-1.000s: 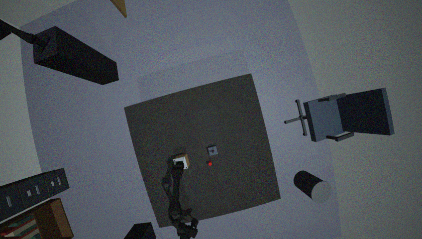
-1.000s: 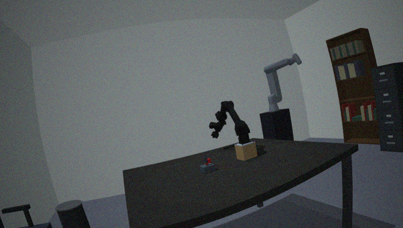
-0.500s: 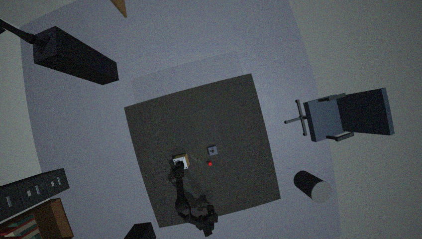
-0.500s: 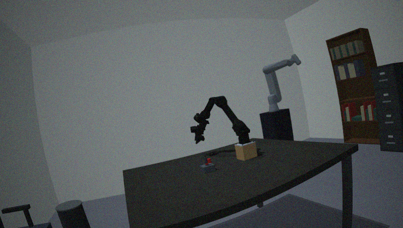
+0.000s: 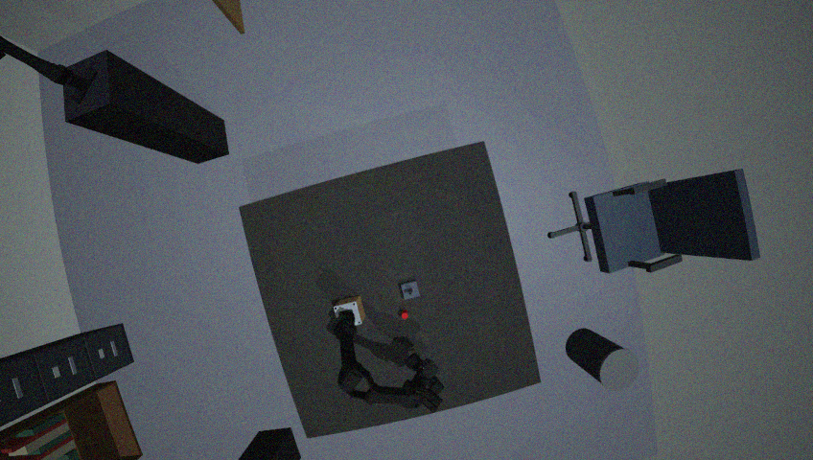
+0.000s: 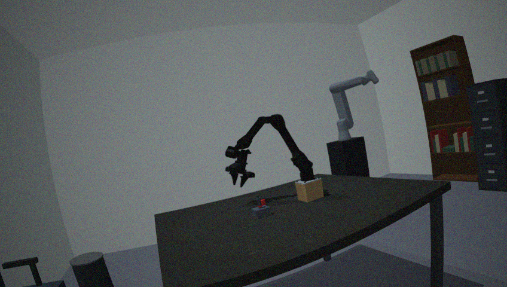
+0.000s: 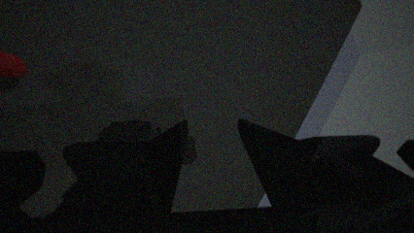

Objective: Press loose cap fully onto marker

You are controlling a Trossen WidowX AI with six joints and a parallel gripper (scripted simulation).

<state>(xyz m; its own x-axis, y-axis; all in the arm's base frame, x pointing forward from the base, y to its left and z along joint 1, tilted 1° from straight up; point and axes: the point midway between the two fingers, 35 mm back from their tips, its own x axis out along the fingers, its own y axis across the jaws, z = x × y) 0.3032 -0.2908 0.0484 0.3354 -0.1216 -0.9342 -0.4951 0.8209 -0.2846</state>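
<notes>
The red cap is 23 cm to the left of my gripper tip, 10 cm below it and 6 cm behind it. The rest, counted from my gripper tip: grey holder block: 34 cm to the left, 10 cm below, 1 cm behind.
</notes>
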